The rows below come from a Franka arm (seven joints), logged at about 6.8 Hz.
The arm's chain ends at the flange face. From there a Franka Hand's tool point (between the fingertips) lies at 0.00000 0.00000 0.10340 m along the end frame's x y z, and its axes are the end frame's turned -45 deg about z.
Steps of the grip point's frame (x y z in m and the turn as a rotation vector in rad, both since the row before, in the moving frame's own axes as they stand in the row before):
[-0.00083, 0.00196, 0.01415, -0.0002, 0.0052, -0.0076]
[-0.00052, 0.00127, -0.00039, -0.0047, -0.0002, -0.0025]
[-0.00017, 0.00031, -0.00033, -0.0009, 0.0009, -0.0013]
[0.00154, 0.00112, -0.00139, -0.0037, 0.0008, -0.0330]
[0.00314, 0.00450, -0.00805, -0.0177, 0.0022, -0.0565]
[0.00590, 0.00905, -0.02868, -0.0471, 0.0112, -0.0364]
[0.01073, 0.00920, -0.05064, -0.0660, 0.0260, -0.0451]
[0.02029, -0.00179, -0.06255, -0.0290, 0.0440, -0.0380]
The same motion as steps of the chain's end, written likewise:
[0.00041, 0.00234, 0.01415, 0.0035, 0.0038, -0.0076]
[0.00020, 0.00091, -0.00039, -0.0035, 0.0032, -0.0025]
[-0.00003, 0.00034, -0.00033, 0.0000, 0.0013, -0.0013]
[0.00155, -0.00050, -0.00139, -0.0021, 0.0032, -0.0330]
[0.00392, -0.00013, -0.00803, -0.0110, 0.0141, -0.0565]
[0.00626, -0.00032, -0.02856, -0.0254, 0.0412, -0.0364]
[0.00731, -0.00385, -0.05038, -0.0283, 0.0651, -0.0451]
[0.00777, -0.01442, -0.06241, 0.0106, 0.0516, -0.0380]

